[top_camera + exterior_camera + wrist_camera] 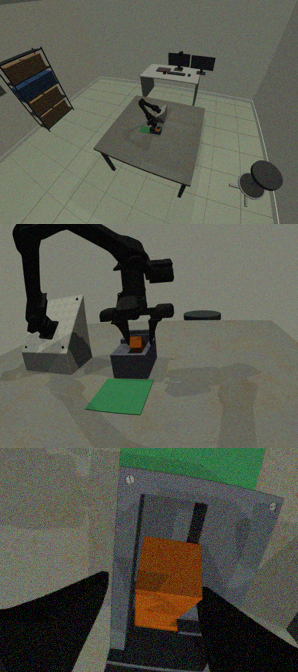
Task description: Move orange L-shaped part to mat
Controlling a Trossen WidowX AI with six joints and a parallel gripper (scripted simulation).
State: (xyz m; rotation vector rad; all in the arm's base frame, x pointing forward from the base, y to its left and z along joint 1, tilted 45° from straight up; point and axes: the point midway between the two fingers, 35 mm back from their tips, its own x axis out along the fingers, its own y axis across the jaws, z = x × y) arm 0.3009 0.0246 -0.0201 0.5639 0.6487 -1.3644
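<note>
The orange L-shaped part lies 30 mm to the left of my gripper tip, 30 mm below it and 20 mm behind it. Round my gripper tip: green mat: 140 mm to the right, 80 mm below.
</note>
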